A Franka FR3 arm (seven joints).
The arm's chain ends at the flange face. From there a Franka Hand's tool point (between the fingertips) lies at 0.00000 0.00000 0.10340 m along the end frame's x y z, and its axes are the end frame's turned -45 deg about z.
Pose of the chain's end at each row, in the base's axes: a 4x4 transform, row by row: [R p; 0 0 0 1], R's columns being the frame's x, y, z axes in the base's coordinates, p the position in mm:
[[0.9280 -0.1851 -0.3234 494.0], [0.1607 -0.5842 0.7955 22.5], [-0.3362 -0.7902 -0.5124 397.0], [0 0 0 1]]
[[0.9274 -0.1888 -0.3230 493.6], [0.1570 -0.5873 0.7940 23.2], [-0.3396 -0.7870 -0.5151 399.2], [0 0 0 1]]
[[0.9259 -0.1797 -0.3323 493.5], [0.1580 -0.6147 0.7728 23.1], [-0.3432 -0.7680 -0.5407 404.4], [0 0 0 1]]
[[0.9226 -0.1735 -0.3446 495.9], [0.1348 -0.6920 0.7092 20.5], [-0.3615 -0.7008 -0.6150 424.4], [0 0 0 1]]
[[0.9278 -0.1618 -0.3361 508.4], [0.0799 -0.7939 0.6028 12.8], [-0.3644 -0.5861 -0.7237 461.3], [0 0 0 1]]
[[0.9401 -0.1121 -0.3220 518.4], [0.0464 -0.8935 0.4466 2.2], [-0.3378 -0.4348 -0.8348 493.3], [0 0 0 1]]
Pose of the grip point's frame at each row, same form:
[[0.7871 0.5253 -0.3234 460.6], [0.5267 -0.2995 0.7955 104.8], [0.3210 -0.7965 -0.5124 344.0], [0 0 0 1]]
[[0.7893 0.5223 -0.3230 460.2], [0.5263 -0.3043 0.7940 105.3], [0.3164 -0.7966 -0.5151 345.9], [0 0 0 1]]
[[0.7818 0.5276 -0.3323 459.1], [0.5464 -0.3229 0.7728 103.0], [0.3004 -0.7857 -0.5407 348.5], [0 0 0 1]]
[[0.7751 0.5297 -0.3446 460.3], [0.5846 -0.3940 0.7092 93.8], [0.2399 -0.7512 -0.6150 360.8], [0 0 0 1]]
[[0.7705 0.5416 -0.3361 473.6], [0.6179 -0.5049 0.6028 75.1], [0.1568 -0.6721 -0.7237 386.5], [0 0 0 1]]
[[0.7440 0.5855 -0.3220 485.1], [0.6646 -0.5990 0.4466 48.4], [0.0686 -0.5463 -0.8348 407.0], [0 0 0 1]]

